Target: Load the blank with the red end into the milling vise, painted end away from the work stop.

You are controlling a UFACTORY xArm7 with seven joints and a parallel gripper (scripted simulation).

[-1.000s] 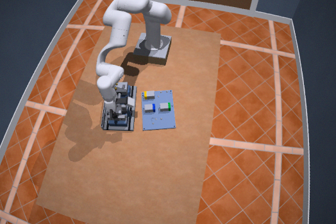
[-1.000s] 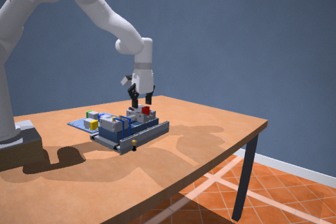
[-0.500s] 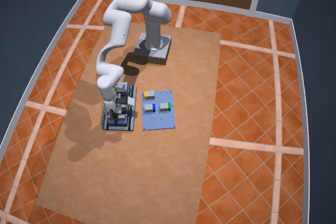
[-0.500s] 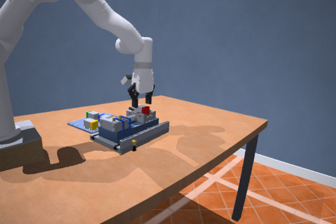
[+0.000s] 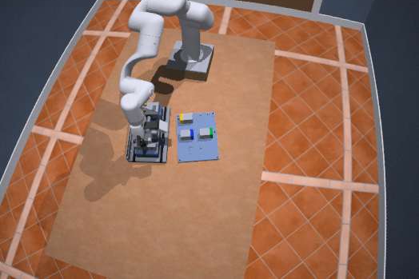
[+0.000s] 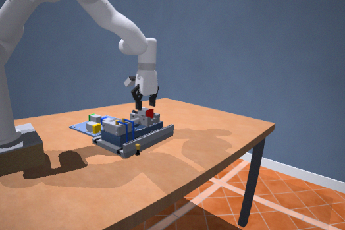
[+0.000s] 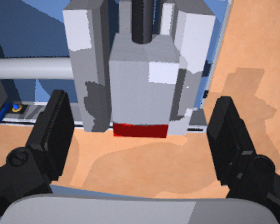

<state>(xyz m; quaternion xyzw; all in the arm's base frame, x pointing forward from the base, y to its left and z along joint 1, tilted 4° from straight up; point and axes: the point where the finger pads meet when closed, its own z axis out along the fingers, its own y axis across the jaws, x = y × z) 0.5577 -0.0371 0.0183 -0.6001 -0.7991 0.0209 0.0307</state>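
Right now my hand is 3 cm above the red-ended blank. From my hand the other things lie so: hosed block: 16 cm behind, 5 cm to the right, 5 cm below; work stop rod: 1 cm behind, 4 cm to the left, 4 cm below; grey end block: 3 cm behind, 1 cm to the right, 5 cm below.
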